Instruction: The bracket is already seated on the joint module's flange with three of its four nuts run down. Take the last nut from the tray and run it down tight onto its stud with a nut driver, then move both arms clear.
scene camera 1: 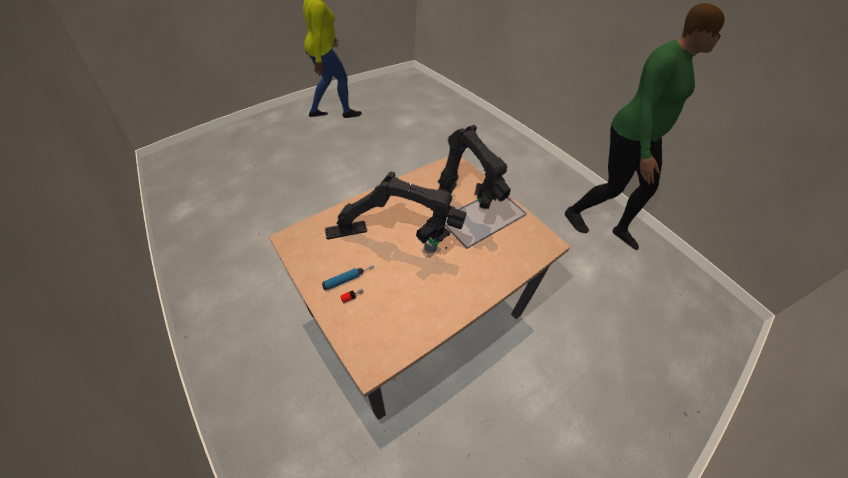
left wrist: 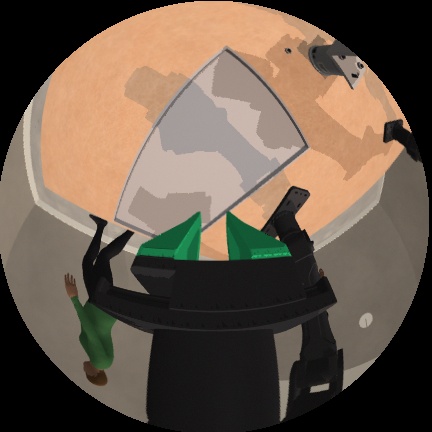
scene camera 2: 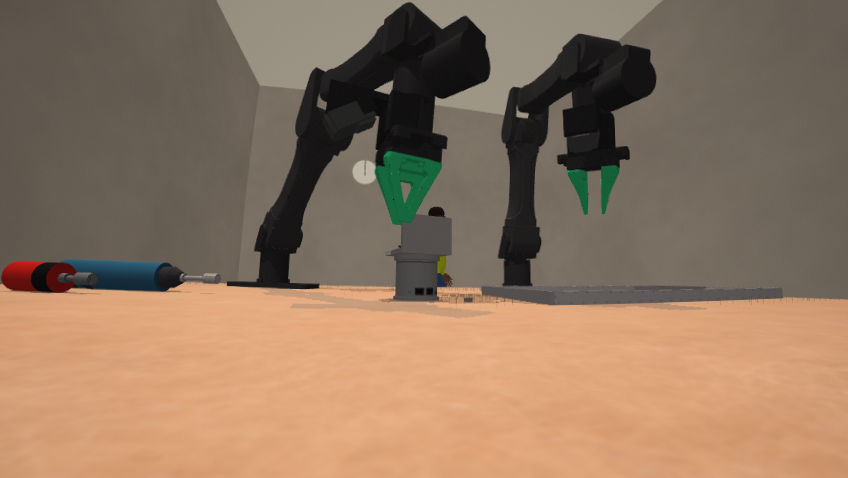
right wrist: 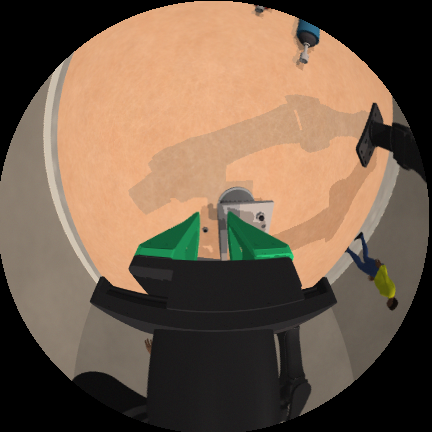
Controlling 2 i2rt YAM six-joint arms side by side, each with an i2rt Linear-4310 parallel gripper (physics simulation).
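Pixels of known places: left gripper, fingertip midpoint: (left wrist: 213, 216) (scene camera 2: 594, 214); right gripper, fingertip midpoint: (scene camera 1: 433, 244) (scene camera 2: 401, 223) (right wrist: 213, 216); left arm's base at its link origin: (left wrist: 281, 215); right arm's base at its link origin: (scene camera 1: 346, 230) (scene camera 2: 273, 287) (right wrist: 370, 132).
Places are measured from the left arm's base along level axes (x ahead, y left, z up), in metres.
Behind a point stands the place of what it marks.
Note:
The bracket (scene camera 2: 428, 236) {y -0.388, x 0.125, z 0.082 m} (left wrist: 348, 67) (right wrist: 245, 210) {y -0.405, x 0.086, z 0.066 m} sits on the grey joint module (scene camera 2: 415, 279) {y -0.399, x 0.113, z 0.027 m} (left wrist: 319, 59) {y -0.361, x 0.112, z 0.023 m} (right wrist: 236, 194) {y -0.409, x 0.088, z 0.025 m}. Several nuts or studs show on its plate; the right fingers hide part of it in the right wrist view. A small loose nut (scene camera 1: 445, 248) {y -0.353, x 0.156, z 0.004 m} (scene camera 2: 468, 299) {y -0.352, x 0.161, z 0.003 m} (left wrist: 288, 50) {y -0.347, x 0.158, z 0.005 m} (right wrist: 205, 230) {y -0.348, x 0.156, z 0.005 m} lies on the table beside the module, outside the tray. My right gripper (scene camera 2: 401, 223) {y -0.428, x 0.120, z 0.095 m} (right wrist: 213, 216) {y -0.428, x 0.120, z 0.095 m} is nearly closed, empty, close by the bracket's upright wall; contact is unclear. My left gripper (scene camera 2: 594, 212) {y -0.119, x 0.231, z 0.137 m} (left wrist: 213, 216) {y -0.119, x 0.231, z 0.137 m} is nearly closed and empty, high above the tray (scene camera 1: 496, 230) {y -0.138, x 0.339, z 0.013 m} (scene camera 2: 653, 295) {y -0.174, x 0.320, z 0.009 m} (left wrist: 270, 177) {y -0.111, x 0.107, z 0.015 m}.
A blue driver (scene camera 1: 342, 279) {y -0.736, x -0.156, z 0.035 m} (scene camera 2: 118, 275) {y -0.721, x -0.138, z 0.021 m} (right wrist: 308, 32) and a shorter red driver (scene camera 1: 347, 296) {y -0.794, x -0.093, z 0.032 m} (scene camera 2: 20, 276) {y -0.800, x -0.085, z 0.017 m} lie on the table at the left in both scene views. The bracket's upright wall stands beside the right fingers. Two people are on the floor beyond the table.

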